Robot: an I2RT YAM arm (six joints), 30 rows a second.
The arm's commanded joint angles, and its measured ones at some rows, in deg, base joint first. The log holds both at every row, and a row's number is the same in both.
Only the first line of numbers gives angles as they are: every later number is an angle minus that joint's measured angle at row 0.
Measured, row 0: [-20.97, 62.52, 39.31, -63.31, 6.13, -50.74]
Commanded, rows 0 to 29: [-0.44, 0.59, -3.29, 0.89, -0.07, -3.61]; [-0.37, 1.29, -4.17, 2.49, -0.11, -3.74]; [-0.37, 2.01, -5.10, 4.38, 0.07, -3.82]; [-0.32, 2.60, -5.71, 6.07, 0.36, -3.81]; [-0.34, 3.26, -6.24, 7.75, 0.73, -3.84]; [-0.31, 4.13, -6.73, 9.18, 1.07, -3.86]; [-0.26, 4.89, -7.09, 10.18, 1.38, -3.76]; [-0.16, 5.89, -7.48, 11.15, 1.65, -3.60]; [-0.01, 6.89, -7.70, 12.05, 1.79, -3.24]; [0.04, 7.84, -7.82, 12.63, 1.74, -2.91]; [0.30, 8.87, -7.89, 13.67, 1.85, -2.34]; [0.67, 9.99, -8.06, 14.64, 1.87, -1.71]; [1.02, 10.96, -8.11, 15.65, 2.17, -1.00]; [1.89, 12.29, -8.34, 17.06, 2.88, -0.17]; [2.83, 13.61, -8.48, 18.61, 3.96, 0.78]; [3.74, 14.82, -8.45, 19.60, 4.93, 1.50]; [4.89, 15.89, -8.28, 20.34, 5.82, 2.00]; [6.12, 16.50, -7.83, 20.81, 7.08, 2.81]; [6.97, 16.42, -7.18, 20.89, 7.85, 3.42]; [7.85, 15.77, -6.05, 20.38, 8.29, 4.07]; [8.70, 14.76, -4.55, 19.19, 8.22, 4.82]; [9.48, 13.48, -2.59, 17.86, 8.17, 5.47]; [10.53, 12.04, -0.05, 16.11, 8.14, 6.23]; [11.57, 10.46, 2.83, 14.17, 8.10, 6.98]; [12.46, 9.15, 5.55, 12.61, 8.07, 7.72]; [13.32, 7.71, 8.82, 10.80, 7.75, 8.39]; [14.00, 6.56, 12.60, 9.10, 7.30, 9.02]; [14.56, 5.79, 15.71, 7.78, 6.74, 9.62]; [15.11, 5.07, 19.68, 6.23, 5.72, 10.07]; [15.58, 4.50, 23.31, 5.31, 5.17, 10.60]
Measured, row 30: [14.14, 7.50, 15.74, 8.50, 8.07, 7.19]
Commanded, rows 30 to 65: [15.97, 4.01, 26.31, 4.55, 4.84, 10.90]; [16.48, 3.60, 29.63, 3.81, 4.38, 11.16]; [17.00, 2.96, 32.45, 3.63, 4.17, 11.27]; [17.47, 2.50, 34.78, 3.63, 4.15, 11.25]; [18.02, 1.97, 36.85, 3.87, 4.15, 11.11]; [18.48, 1.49, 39.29, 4.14, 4.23, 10.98]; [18.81, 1.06, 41.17, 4.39, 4.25, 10.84]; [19.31, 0.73, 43.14, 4.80, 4.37, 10.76]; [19.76, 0.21, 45.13, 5.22, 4.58, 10.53]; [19.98, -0.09, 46.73, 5.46, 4.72, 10.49]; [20.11, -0.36, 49.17, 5.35, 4.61, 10.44]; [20.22, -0.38, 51.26, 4.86, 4.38, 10.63]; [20.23, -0.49, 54.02, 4.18, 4.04, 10.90]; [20.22, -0.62, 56.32, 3.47, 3.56, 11.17]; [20.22, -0.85, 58.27, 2.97, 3.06, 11.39]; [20.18, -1.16, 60.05, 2.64, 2.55, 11.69]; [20.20, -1.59, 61.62, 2.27, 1.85, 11.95]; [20.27, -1.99, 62.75, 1.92, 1.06, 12.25]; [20.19, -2.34, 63.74, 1.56, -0.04, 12.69]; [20.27, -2.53, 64.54, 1.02, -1.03, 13.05]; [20.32, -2.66, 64.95, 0.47, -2.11, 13.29]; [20.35, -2.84, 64.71, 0.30, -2.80, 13.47]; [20.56, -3.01, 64.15, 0.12, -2.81, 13.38]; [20.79, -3.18, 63.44, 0.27, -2.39, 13.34]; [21.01, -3.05, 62.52, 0.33, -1.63, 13.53]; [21.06, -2.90, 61.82, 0.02, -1.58, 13.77]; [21.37, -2.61, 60.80, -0.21, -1.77, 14.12]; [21.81, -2.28, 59.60, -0.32, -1.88, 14.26]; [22.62, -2.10, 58.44, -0.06, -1.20, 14.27]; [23.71, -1.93, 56.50, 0.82, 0.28, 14.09]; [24.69, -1.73, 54.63, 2.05, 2.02, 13.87]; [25.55, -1.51, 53.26, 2.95, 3.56, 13.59]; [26.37, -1.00, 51.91, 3.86, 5.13, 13.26]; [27.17, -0.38, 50.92, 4.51, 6.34, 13.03]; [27.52, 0.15, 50.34, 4.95, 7.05, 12.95]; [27.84, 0.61, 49.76, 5.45, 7.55, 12.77]
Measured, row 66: [25.57, 1.23, 49.66, -0.26, 8.55, 12.85]
